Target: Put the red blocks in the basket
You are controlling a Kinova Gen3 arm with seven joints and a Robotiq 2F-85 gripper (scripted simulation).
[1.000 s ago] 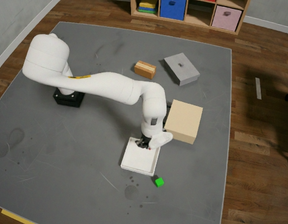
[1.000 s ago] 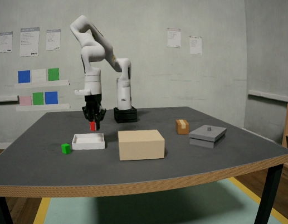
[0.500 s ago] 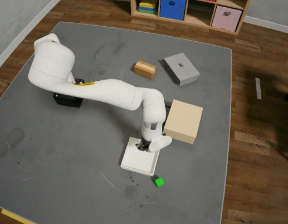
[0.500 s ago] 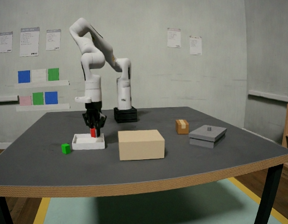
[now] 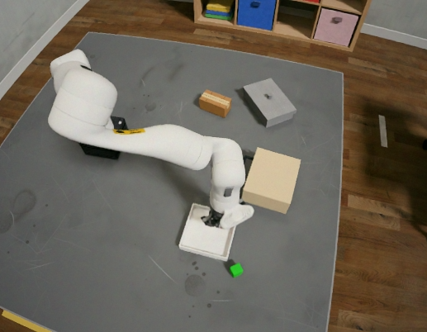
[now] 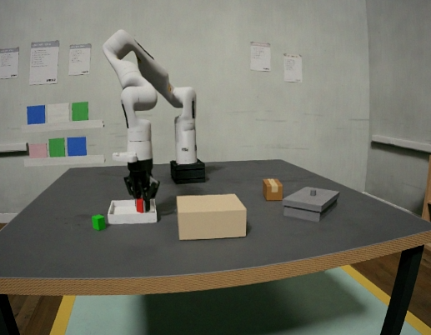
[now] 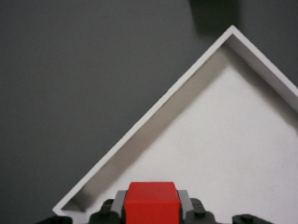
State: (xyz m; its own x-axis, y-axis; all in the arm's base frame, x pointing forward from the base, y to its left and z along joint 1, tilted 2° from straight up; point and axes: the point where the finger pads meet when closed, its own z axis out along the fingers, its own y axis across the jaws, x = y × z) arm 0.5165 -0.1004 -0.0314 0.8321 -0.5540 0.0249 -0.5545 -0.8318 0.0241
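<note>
The white basket lies 4 cm to the right of my hand, 3 cm below it and 2 cm behind it. The rest, counted from my hand: cardboard box (43 cm to the left, 23 cm behind, 1 cm below); green block (11 cm to the right, 10 cm ahead, 2 cm below); light wooden cabinet (20 cm to the left, 7 cm ahead, 1 cm below).
</note>
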